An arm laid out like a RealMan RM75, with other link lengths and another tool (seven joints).
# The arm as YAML. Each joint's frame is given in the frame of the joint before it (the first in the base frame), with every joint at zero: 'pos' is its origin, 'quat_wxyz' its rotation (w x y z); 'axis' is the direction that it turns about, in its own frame. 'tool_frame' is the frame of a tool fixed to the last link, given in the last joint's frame.
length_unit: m
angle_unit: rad
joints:
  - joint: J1
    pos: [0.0, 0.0, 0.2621]
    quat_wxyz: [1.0, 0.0, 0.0, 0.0]
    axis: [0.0, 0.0, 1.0]
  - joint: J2
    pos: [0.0, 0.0, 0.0]
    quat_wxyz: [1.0, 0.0, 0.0, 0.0]
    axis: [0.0, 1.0, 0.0]
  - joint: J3
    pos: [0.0, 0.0, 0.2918]
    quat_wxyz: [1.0, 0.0, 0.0, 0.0]
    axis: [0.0, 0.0, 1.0]
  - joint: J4
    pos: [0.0, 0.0, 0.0]
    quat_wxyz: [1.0, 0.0, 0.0, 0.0]
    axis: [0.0, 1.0, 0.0]
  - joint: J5
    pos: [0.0, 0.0, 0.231]
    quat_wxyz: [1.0, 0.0, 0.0, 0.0]
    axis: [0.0, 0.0, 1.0]
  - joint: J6
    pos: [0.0, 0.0, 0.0]
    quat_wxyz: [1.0, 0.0, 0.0, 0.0]
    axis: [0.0, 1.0, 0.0]
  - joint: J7
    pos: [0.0, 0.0, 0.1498]
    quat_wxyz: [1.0, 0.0, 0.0, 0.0]
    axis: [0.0, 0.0, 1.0]
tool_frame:
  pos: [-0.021, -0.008, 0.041]
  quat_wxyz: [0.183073, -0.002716, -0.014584, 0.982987]
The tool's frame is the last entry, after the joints.
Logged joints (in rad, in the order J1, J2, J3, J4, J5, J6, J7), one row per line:
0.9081 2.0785 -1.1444 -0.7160 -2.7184 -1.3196 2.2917
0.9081 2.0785 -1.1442 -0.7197 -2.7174 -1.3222 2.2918
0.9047 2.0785 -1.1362 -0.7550 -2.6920 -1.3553 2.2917
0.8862 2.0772 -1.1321 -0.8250 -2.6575 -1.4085 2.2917
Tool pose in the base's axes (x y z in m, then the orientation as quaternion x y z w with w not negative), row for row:
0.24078 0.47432 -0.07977 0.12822 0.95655 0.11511 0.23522
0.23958 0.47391 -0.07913 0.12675 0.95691 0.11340 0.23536
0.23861 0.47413 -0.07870 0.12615 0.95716 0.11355 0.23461
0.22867 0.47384 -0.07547 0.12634 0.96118 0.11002 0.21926
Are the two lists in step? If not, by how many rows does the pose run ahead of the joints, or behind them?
The pose runs 1 row behind the joints: the pose in row i belongs to the joints in row i - 1.
